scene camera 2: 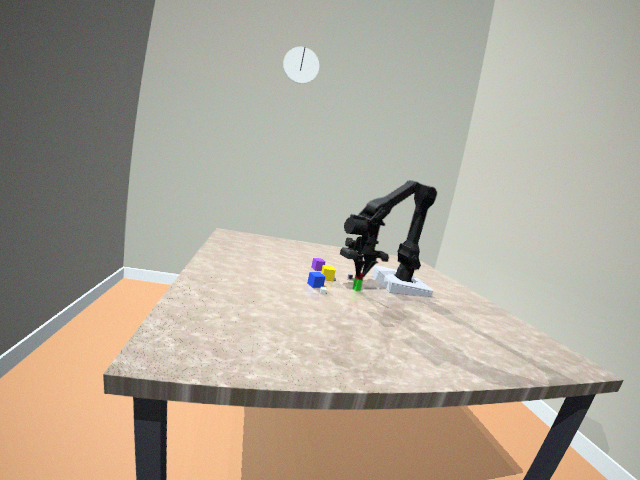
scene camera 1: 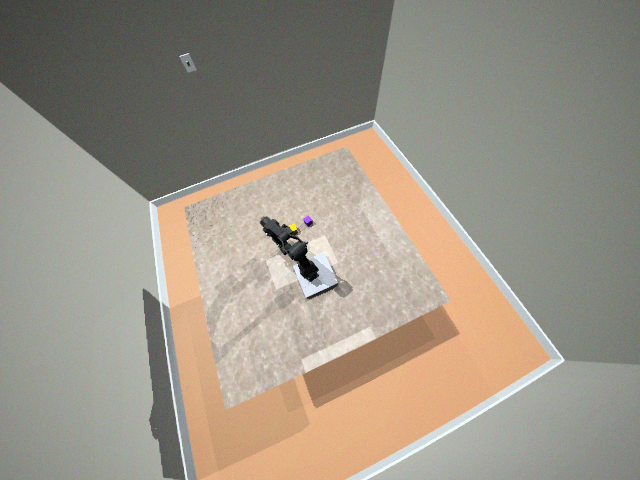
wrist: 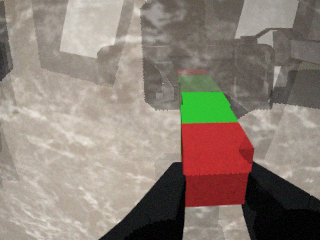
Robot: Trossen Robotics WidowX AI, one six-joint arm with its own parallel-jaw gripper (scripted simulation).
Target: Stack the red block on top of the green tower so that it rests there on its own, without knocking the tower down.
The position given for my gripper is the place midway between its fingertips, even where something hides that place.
My gripper [scene camera 2: 360, 276] carries a red block [wrist: 216, 158].
My gripper shows as well in the wrist view [wrist: 211, 171].
